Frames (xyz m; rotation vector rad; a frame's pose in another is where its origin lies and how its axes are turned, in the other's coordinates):
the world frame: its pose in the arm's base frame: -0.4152 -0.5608 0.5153 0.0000 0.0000 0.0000
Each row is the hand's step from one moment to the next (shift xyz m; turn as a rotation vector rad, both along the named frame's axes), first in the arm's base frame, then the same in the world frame.
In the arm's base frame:
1: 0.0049 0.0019 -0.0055 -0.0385 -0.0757 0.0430
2: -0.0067 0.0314 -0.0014 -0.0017 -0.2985 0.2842
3: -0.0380 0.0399 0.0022 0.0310 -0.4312 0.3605
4: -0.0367 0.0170 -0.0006 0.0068 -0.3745 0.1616
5: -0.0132 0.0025 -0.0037 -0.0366 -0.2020 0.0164
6: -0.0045 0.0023 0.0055 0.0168 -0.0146 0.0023
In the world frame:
1: 0.0049 0.0019 -0.0055 -0.0385 -0.0757 0.0430
2: -0.0067 0.0314 -0.0014 -0.0017 -0.2985 0.2842
3: -0.0380 0.0399 0.0022 0.0310 -0.4312 0.3605
4: -0.0367 0.0170 -0.0006 0.0068 -0.3745 0.1616
5: -0.0132 0.0025 -0.0037 -0.0366 -0.2020 0.0164
6: -0.0045 0.0023 0.0055 0.0168 -0.0146 0.0023

